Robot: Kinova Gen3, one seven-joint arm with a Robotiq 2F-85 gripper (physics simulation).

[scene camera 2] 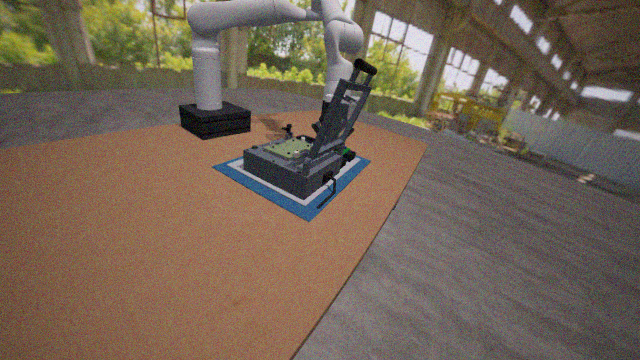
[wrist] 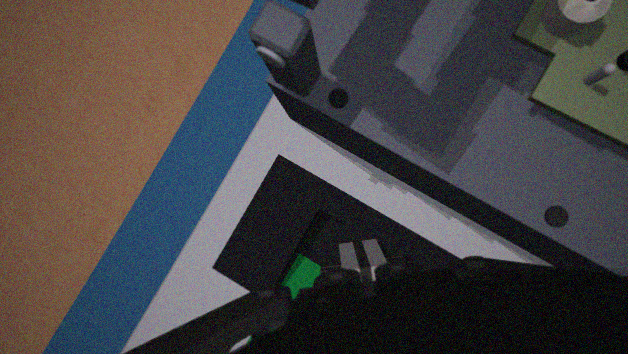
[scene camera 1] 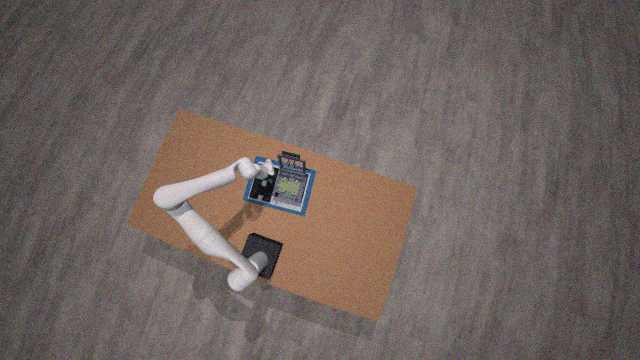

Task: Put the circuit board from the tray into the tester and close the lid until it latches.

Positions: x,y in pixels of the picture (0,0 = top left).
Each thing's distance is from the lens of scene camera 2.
tester lid (scene camera 2: 349,97): 0.35 m
